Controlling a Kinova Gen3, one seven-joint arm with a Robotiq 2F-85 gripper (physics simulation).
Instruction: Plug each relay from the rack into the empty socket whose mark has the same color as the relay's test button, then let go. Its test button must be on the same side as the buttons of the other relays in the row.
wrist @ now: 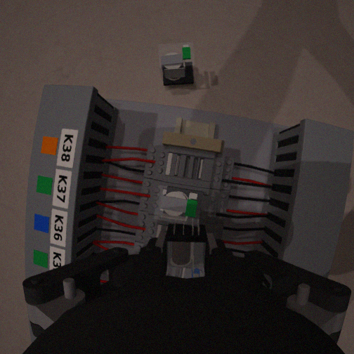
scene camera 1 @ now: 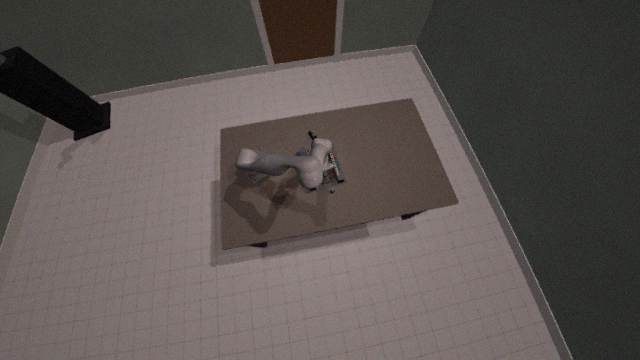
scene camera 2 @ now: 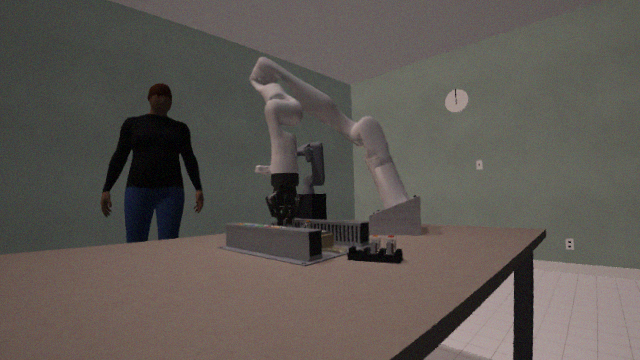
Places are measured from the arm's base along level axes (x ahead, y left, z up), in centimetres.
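Pixels of known places: arm's base, origin of the base link: (scene camera 2: 397, 203).
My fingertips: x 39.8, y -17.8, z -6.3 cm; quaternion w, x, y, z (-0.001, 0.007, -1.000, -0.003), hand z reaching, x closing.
Ahead of a thing's pixels: the offset from my fingertips to its top centre.
My gripper (wrist: 185, 244) (scene camera 2: 284, 222) is shut on a clear relay (wrist: 185, 260) with a blue test button, its pins toward the socket row. The fingers and relay largely hide the row beside the blue K36 mark (wrist: 41, 223); whether the pins touch a socket cannot be told. Next to it, a relay with a green button (wrist: 177, 204) sits in the row at the green K37 mark (wrist: 44, 185), its button on the right in the wrist view. The socket (wrist: 187, 166) by the orange K38 mark (wrist: 49, 145) is empty. The black rack @[dx +5.9, dy +28.0, dz -1.1 cm] (scene camera 2: 375, 257) holds two relays @[dx +5.9, dy +28.0, dz +1.5 cm] (scene camera 2: 375, 245) @[dx +5.5, dy +31.2, dz +1.5 cm] (scene camera 2: 391, 246) with orange-red and red buttons.
Two slotted grey wire ducts (wrist: 62, 107) (wrist: 325, 200) flank the row, with red and black wires between. A beige end block (wrist: 193, 142) closes the row. A loose relay with a green button (wrist: 175, 65) is on the table beyond the panel. A person (scene camera 2: 159, 150) stands behind the table.
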